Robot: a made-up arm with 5 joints. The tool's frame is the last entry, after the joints.
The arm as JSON. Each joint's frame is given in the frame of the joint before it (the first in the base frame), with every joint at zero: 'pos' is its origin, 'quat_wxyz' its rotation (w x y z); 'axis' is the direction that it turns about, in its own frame. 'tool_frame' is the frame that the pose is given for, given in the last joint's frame.
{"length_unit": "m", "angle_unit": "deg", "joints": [
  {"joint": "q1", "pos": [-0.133, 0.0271, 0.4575], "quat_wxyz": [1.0, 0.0, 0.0, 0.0], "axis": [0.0, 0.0, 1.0]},
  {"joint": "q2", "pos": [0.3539, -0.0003, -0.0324], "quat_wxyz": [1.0, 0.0, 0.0, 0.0], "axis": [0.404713, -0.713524, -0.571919]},
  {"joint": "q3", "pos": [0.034, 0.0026, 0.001], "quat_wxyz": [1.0, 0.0, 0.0, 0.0], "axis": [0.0, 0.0, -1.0]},
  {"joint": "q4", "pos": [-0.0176, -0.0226, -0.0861], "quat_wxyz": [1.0, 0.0, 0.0, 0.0], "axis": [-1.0, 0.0, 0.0]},
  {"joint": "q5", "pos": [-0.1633, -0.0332, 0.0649], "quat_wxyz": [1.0, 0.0, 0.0, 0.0], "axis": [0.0, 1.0, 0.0]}
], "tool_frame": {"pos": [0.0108, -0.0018, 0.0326], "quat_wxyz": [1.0, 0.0, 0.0, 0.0]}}
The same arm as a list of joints. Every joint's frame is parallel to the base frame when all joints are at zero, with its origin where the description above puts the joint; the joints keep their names.
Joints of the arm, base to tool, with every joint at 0 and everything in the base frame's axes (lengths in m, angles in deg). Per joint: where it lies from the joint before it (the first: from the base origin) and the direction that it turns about. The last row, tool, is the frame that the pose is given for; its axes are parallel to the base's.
q1: offset -0.133 0.0271 0.4575 axis +z
q2: offset 0.3539 -0.0003 -0.0324 axis 0.404713 -0.713524 -0.571919
q3: offset 0.034 0.0026 0.001 axis -z
q4: offset -0.0176 -0.0226 -0.0861 axis -x
q5: offset -0.1633 -0.0332 0.0649 axis +y
tool: offset 0.0108 -0.0018 0.0326

